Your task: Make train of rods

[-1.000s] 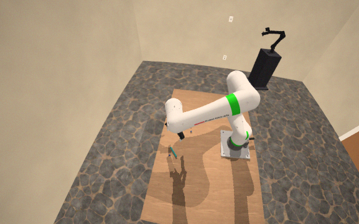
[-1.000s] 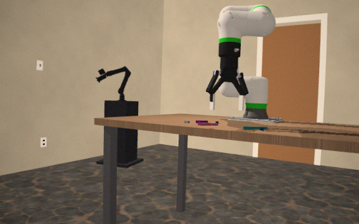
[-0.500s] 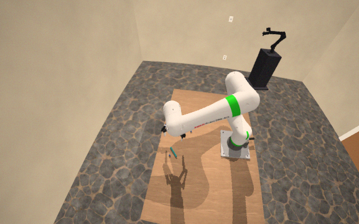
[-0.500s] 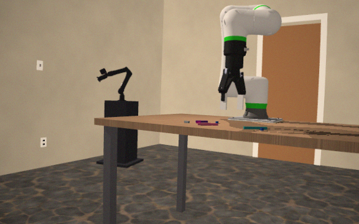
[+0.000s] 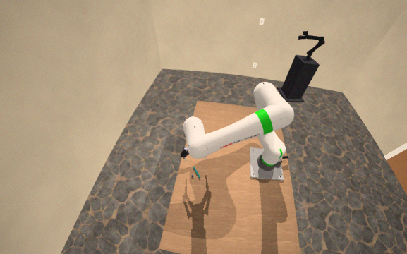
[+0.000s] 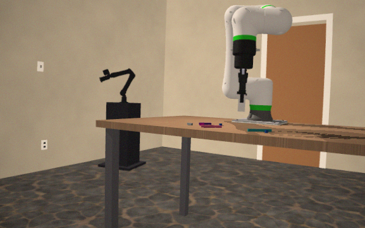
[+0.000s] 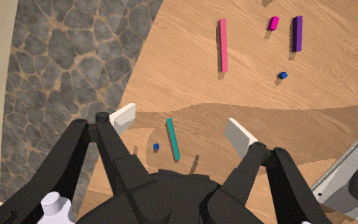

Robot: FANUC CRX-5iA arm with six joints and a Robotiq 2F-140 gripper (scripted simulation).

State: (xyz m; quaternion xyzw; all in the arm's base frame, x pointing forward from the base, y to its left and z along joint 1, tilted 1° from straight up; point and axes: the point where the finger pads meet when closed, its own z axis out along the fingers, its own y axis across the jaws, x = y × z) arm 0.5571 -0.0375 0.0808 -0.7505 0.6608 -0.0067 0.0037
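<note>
Now: the turquoise rod 8 cm to the left of my hand and 8 cm below it. Round my hand: pink rod (4 cm behind, 13 cm to the right, 8 cm below); magenta rod (12 cm behind, 20 cm to the right, 8 cm below); purple rod (17 cm behind, 19 cm to the right, 8 cm below).
</note>
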